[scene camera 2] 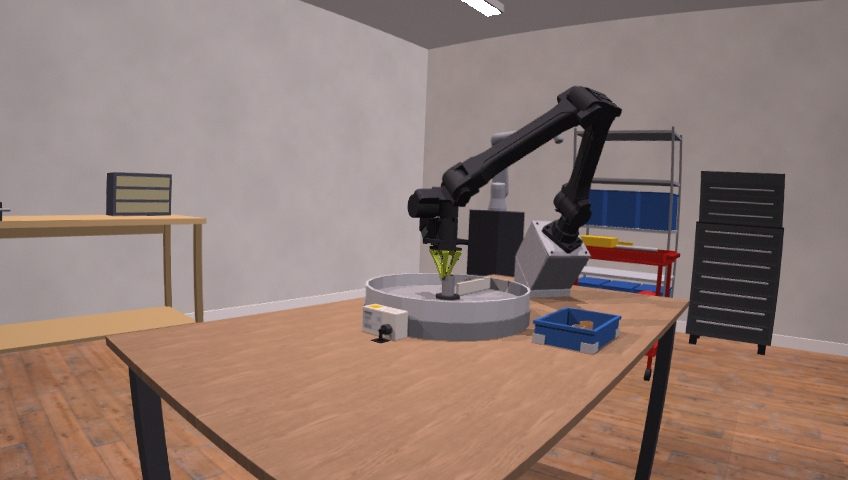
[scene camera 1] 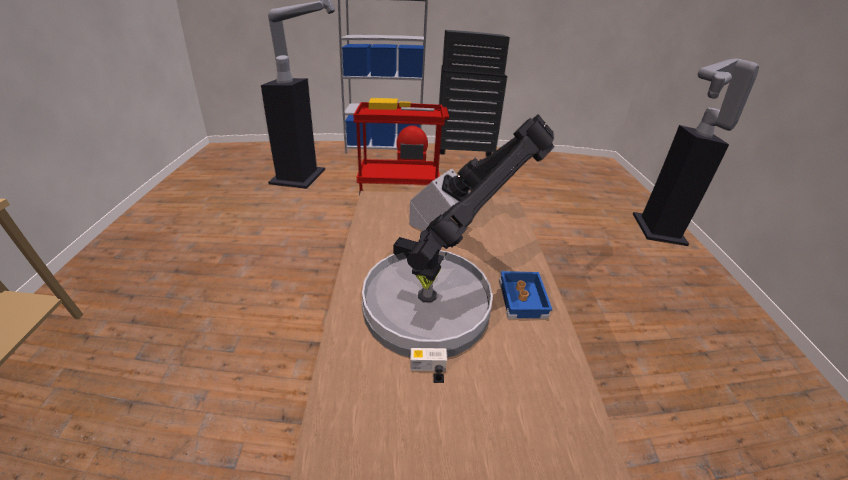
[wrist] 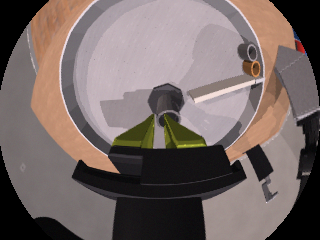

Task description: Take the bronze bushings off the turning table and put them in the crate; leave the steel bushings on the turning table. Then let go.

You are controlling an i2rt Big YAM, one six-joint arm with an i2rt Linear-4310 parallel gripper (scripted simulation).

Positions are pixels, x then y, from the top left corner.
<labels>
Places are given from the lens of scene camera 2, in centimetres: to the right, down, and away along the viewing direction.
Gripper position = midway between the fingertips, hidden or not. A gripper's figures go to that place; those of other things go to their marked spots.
gripper [scene camera 2: 444,278]: 5, 10, 124
grey turning table [scene camera 2: 428,292]: 1, 14, 131
crate [scene camera 2: 605,326]: 39, 19, 99
The marked spots on the crate and the grey turning table are 50 cm apart.
</labels>
